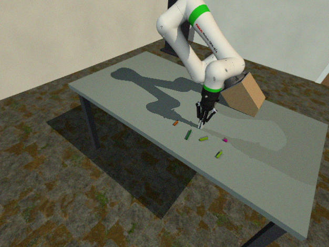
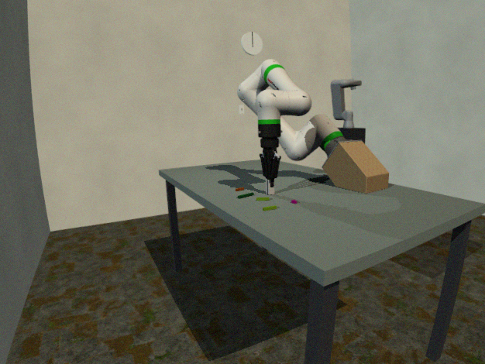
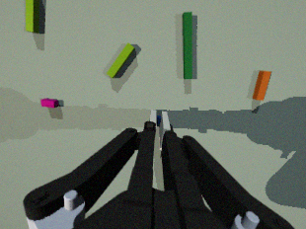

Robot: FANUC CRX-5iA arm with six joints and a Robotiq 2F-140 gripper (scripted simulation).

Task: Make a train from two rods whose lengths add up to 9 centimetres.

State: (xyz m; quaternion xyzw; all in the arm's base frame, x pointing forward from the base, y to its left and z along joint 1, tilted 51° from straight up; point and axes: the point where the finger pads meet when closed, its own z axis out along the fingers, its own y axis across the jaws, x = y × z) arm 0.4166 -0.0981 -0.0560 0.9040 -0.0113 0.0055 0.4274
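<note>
My gripper is now 30 mm above the blue rod. The rest, counted from my hand: orange rod 140 mm to the right, 70 mm ahead, 30 mm below; then magenta rod 170 mm to the left, 30 mm below, 10 mm ahead; then green rod 100 mm ahead, 30 mm to the right, 30 mm below.
</note>
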